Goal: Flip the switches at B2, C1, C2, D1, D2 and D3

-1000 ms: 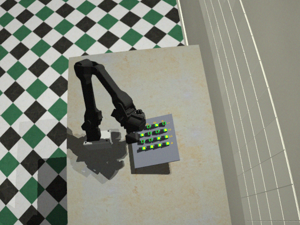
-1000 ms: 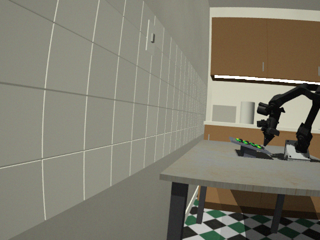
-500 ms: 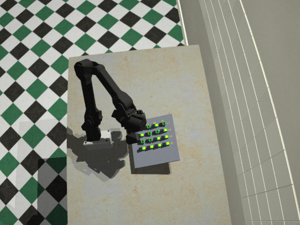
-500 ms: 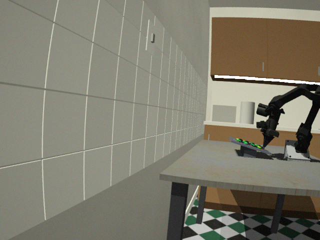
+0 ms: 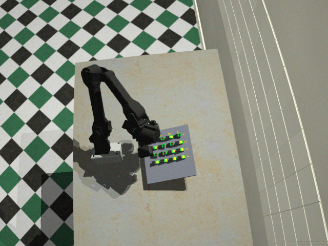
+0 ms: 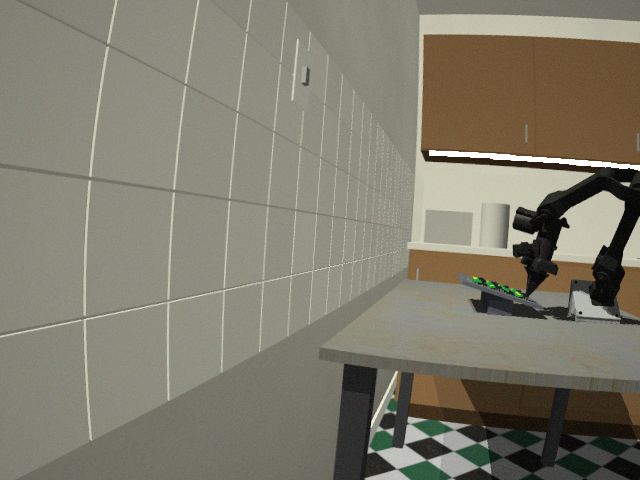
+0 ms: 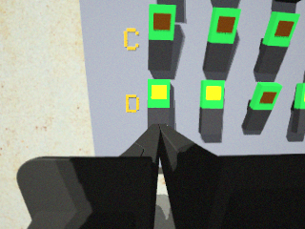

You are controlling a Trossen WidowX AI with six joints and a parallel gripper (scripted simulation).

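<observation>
Right now my hand is 3 cm short of the switch D3, 7 cm to the left of it and 4 cm above it. Also, from my hand: switch B2: 10 cm ahead, 3 cm to the right, 2 cm below; switch B1: 10 cm ahead, 2 cm below; switch C3: 6 cm ahead, 7 cm to the right, 3 cm below.
</observation>
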